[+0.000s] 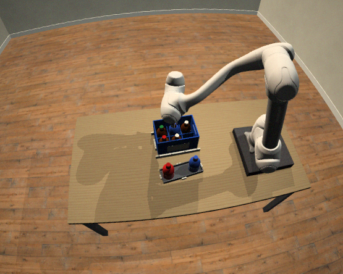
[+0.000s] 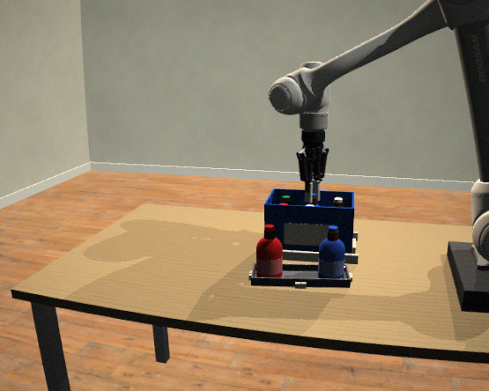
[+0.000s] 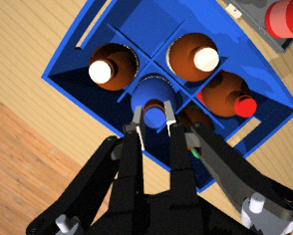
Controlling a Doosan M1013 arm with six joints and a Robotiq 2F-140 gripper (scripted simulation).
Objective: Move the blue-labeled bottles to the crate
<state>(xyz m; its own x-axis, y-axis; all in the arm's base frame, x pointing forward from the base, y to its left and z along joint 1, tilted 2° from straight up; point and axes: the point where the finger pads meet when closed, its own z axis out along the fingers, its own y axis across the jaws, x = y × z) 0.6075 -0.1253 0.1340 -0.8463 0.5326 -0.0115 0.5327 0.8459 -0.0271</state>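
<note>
Now: the blue crate 10 mm behind my hand, 40 mm to the left of it and 100 mm below it. From my hand the other things lie so: dark tray: 30 mm behind, 280 mm to the left, 170 mm below; then red-labeled bottle: 60 mm ahead, 290 mm to the left, 100 mm below.
</note>
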